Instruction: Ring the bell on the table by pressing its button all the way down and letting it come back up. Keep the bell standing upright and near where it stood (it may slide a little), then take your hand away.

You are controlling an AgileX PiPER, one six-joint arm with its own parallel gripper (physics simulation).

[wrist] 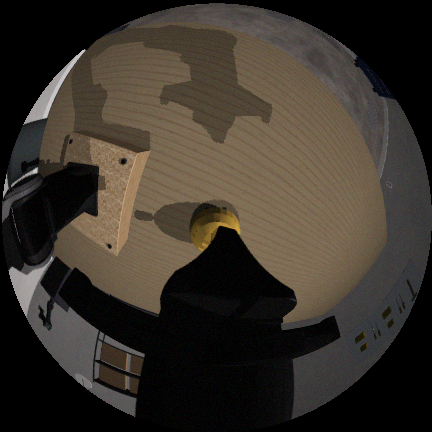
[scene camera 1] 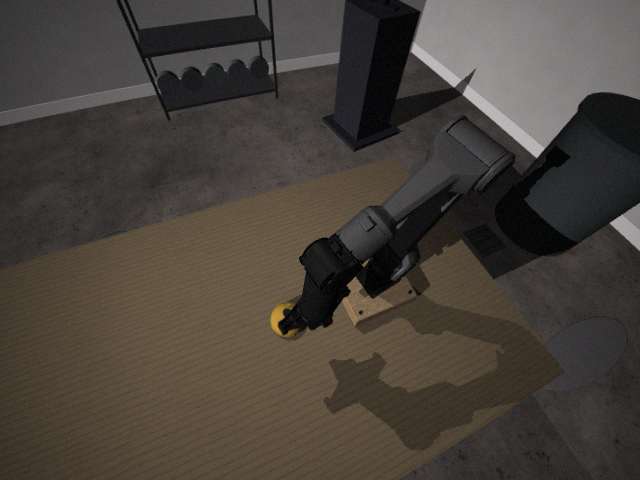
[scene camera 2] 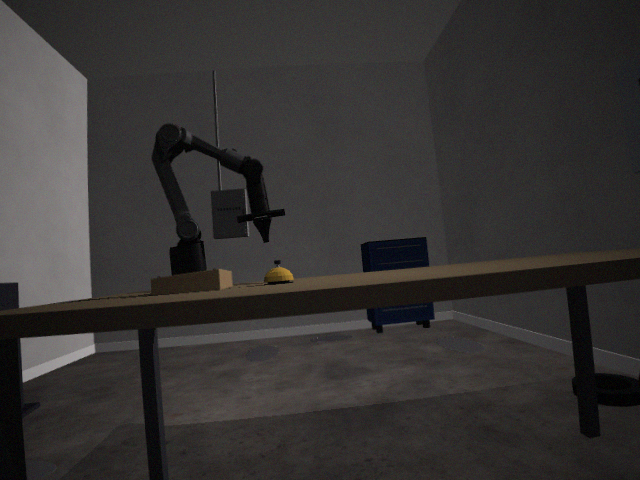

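Note:
The yellow domed bell (scene camera 1: 277, 320) (scene camera 2: 278, 275) (wrist: 201, 231) stands upright on the wooden table (scene camera 1: 155, 330) (scene camera 2: 413, 286) (wrist: 300, 175). Its dark button (scene camera 2: 277, 261) is up in the scene camera 2 view; in the wrist view the fingers hide it. My gripper (scene camera 1: 282, 327) (scene camera 2: 266, 240) (wrist: 223, 237) is shut and empty, with its fingertips together and pointing down. In the scene camera 2 view the tips hang a little above the button, slightly to its left, with a gap between. In the wrist view the tips overlap the bell's lower right part.
The arm's wooden base block (scene camera 1: 379, 304) (scene camera 2: 191, 282) (wrist: 112, 195) is on the table beside the bell. A blue drawer cabinet (scene camera 2: 395, 254) stands behind the table. A dark bin (scene camera 1: 578, 180) and a dark pedestal (scene camera 1: 361, 72) stand on the floor past the table's edge.

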